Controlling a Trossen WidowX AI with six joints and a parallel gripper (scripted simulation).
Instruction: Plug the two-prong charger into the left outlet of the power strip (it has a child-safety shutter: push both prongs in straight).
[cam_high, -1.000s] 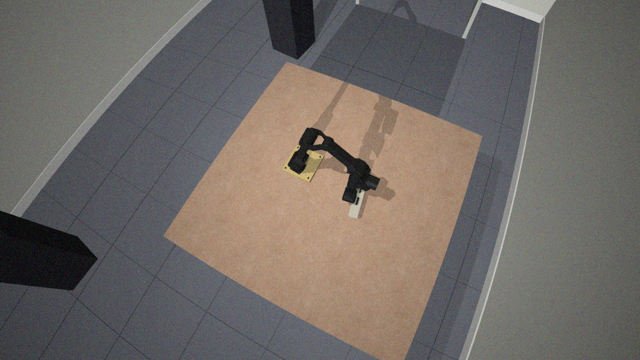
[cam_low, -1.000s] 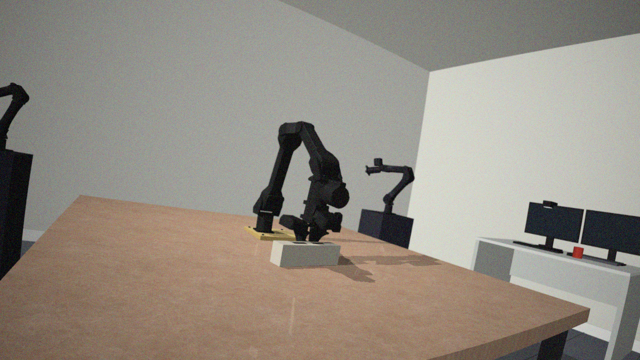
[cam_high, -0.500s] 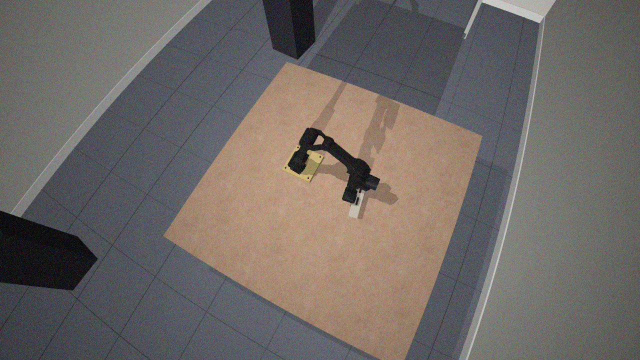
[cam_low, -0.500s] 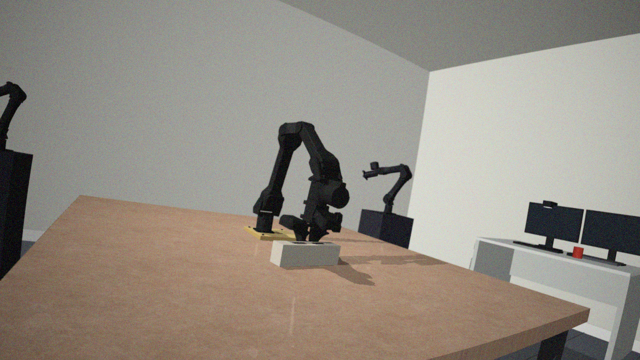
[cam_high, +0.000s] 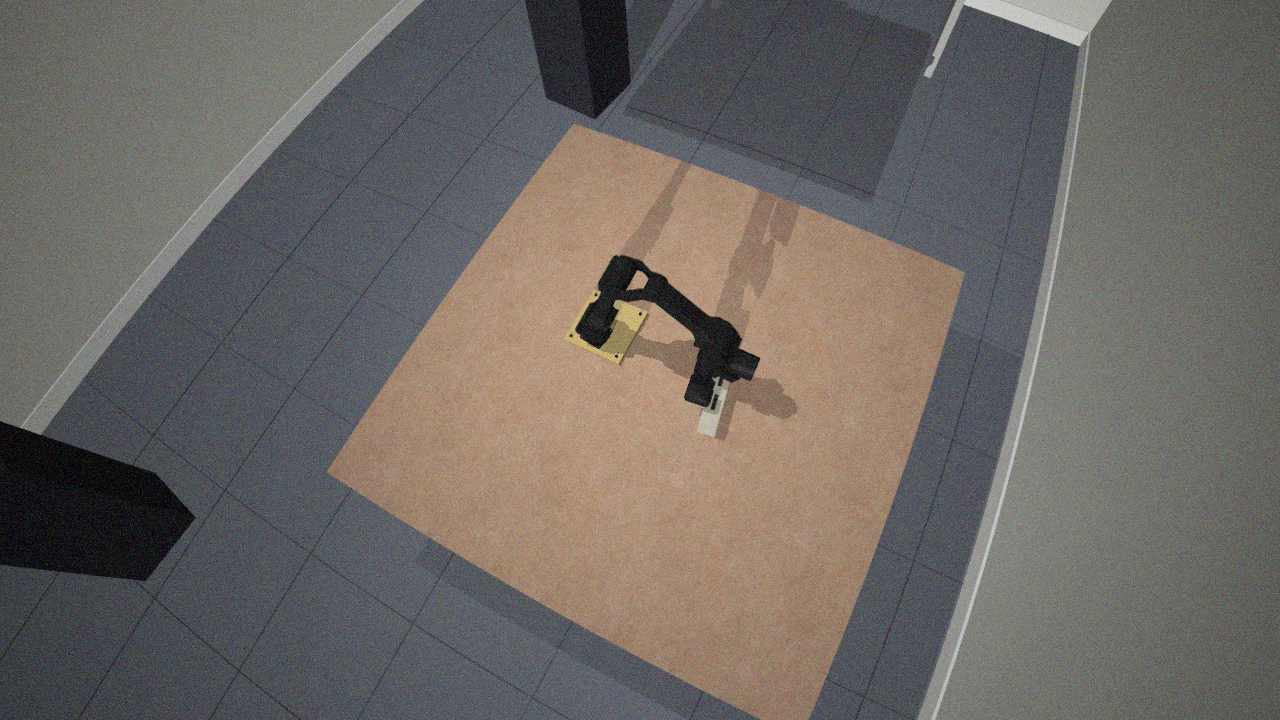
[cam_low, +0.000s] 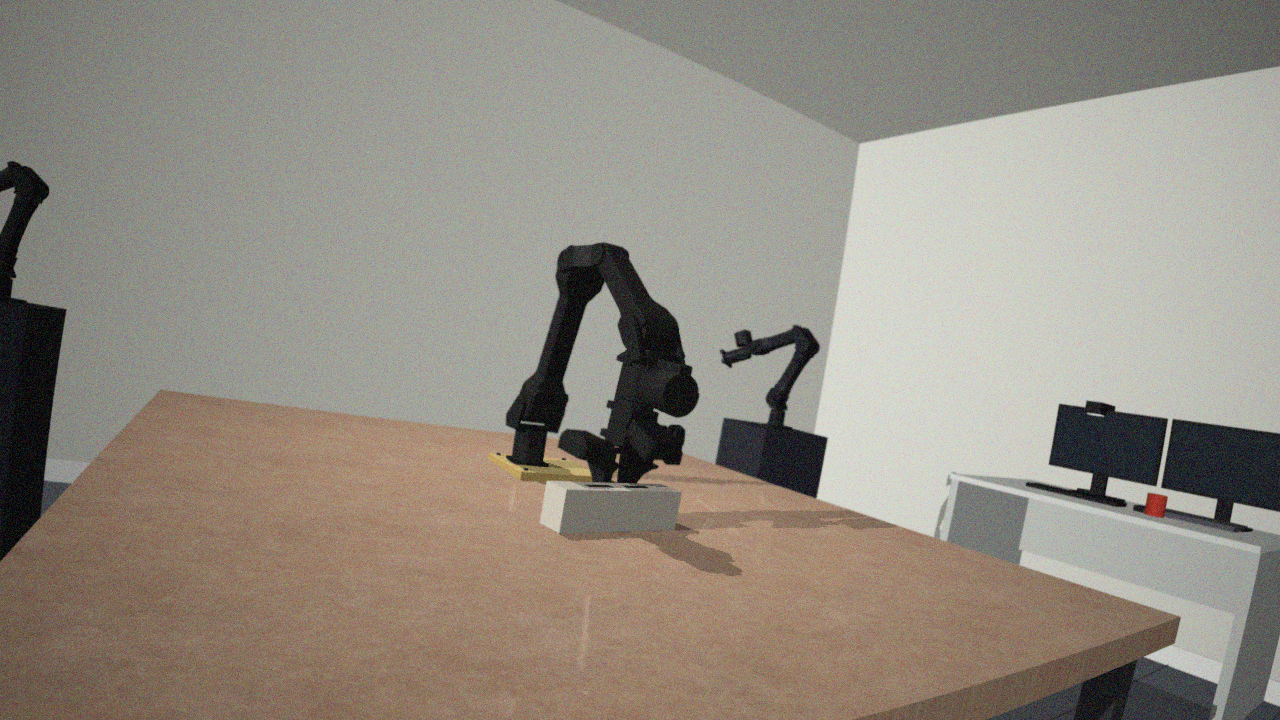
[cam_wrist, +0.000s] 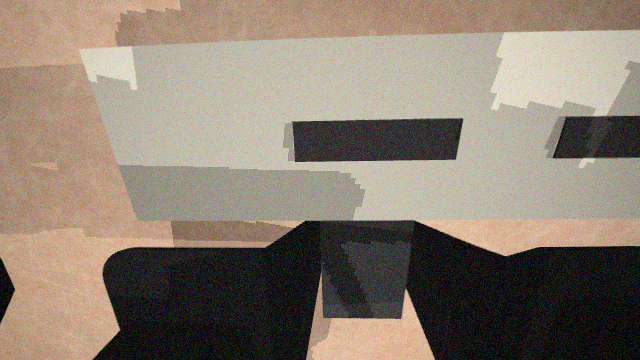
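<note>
Right now my gripper tip is 2 cm short of the charger and 1 cm below it.
</note>
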